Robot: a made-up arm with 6 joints. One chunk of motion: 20 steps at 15 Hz.
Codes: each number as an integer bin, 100 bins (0 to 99) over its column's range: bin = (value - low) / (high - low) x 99, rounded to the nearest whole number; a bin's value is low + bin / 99 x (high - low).
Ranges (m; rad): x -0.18..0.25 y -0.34..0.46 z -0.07..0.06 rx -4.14..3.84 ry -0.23..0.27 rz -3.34..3
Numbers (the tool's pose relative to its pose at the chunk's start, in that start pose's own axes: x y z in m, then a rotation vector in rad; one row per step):
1: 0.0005 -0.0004 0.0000 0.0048 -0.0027 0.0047
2: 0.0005 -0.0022 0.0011 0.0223 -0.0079 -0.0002
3: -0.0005 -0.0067 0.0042 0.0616 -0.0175 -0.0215
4: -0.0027 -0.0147 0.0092 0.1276 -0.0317 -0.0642
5: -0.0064 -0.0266 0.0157 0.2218 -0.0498 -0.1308
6: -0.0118 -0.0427 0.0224 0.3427 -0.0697 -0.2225
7: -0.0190 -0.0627 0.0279 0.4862 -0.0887 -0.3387
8: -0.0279 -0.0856 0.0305 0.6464 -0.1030 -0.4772
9: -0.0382 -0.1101 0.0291 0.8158 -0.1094 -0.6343
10: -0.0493 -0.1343 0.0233 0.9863 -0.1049 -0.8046
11: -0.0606 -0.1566 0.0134 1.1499 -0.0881 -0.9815
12: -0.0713 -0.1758 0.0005 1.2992 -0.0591 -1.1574
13: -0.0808 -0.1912 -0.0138 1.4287 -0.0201 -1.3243
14: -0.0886 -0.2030 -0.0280 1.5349 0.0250 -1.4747
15: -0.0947 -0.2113 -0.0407 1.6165 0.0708 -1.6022
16: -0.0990 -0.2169 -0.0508 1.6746 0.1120 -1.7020
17: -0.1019 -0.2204 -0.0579 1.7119 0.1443 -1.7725
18: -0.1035 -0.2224 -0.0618 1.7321 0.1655 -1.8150
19: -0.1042 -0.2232 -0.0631 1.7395 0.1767 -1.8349
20: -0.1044 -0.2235 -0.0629 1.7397 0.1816 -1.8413
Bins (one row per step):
1: 42 42 53 51 45 52
2: 42 42 54 52 44 52
3: 41 41 57 52 42 52
4: 41 40 60 53 39 51
5: 40 39 65 54 36 50
6: 39 37 70 56 32 49
7: 37 34 75 57 28 47
8: 35 31 77 59 25 45
9: 33 28 75 61 24 42
10: 30 25 71 64 25 40
11: 27 23 64 66 28 37
12: 25 20 54 67 34 34
13: 23 18 43 69 42 31
14: 21 17 32 70 50 29
15: 20 16 22 71 60 27
16: 19 15 15 72 68 26
17: 18 15 9 73 74 24
18: 18 15 6 73 78 24
19: 17 14 5 73 81 24
20: 17 14 5 73 81 23

